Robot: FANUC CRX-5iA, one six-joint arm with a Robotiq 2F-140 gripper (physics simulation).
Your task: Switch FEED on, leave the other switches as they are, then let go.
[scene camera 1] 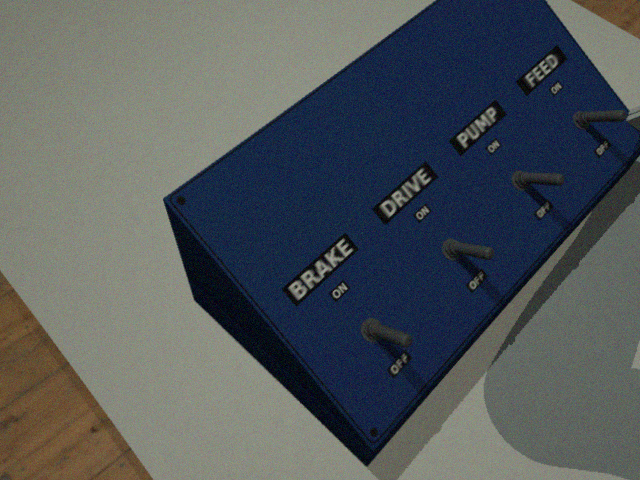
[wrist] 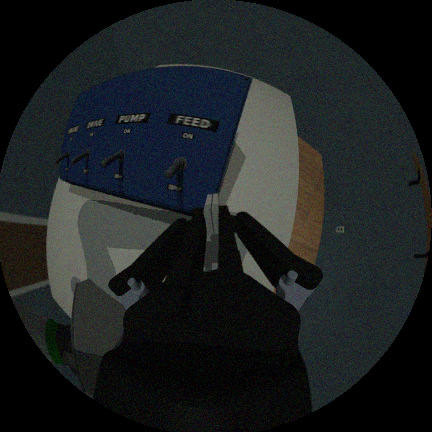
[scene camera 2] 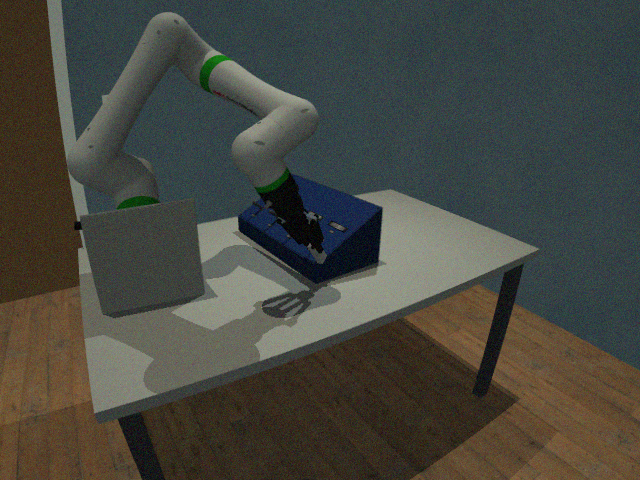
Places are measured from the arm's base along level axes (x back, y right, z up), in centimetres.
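Pixels of known places: gripper, fingertip midpoint: (scene camera 1: 636, 122) (wrist: 213, 202) (scene camera 2: 322, 259); arm's base at its link origin: (scene camera 2: 142, 236).
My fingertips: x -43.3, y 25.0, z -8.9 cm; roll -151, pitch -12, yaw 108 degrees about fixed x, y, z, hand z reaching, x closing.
Observation:
For each thing: its top centre in the pictures, then the offset to it from my fingertips. Level surfaces: height alone.
- FEED lever at its top centre: (scene camera 1: 610, 104) (wrist: 171, 160) dx -2.5, dy -6.7, dz +5.9 cm
- PUMP lever at its top centre: (scene camera 1: 547, 167) (wrist: 105, 153) dx -2.6, dy -18.7, dz +5.9 cm
- DRIVE lever at its top centre: (scene camera 1: 476, 240) (wrist: 73, 153) dx -2.6, dy -30.7, dz +5.9 cm
- BRAKE lever at its top centre: (scene camera 1: 392, 325) (wrist: 57, 155) dx -2.7, dy -42.7, dz +5.9 cm
- white table at its surface level: dz -7.2 cm
A blue sloped switch box (scene camera 1: 289, 180) (scene camera 2: 356, 206) (wrist: 165, 90) carries four toggle levers. The FEED lever (scene camera 1: 602, 116) (wrist: 176, 167) is tilted to its OFF side. The PUMP lever (scene camera 1: 540, 178) (wrist: 114, 158), DRIVE lever (scene camera 1: 470, 250) (wrist: 81, 156) and BRAKE lever (scene camera 1: 388, 332) (wrist: 63, 158) also lean to OFF. My gripper (scene camera 2: 318, 253) (wrist: 213, 202) is shut and empty, its tips by the lower front corner of the box at the FEED end. A pale sliver, probably a fingertip, shows beside the FEED lever's end in scene camera 1. The gripper hides the FEED lever in scene camera 2.
The box stands on a white table (scene camera 1: 93, 129) (scene camera 2: 439, 232) (wrist: 270, 150). A grey upright panel (scene camera 2: 144, 258) (wrist: 95, 320) stands near the arm's base. The arm's shadow falls on the table in front of the box. A blue-grey wall (scene camera 2: 465, 103) is behind the table.

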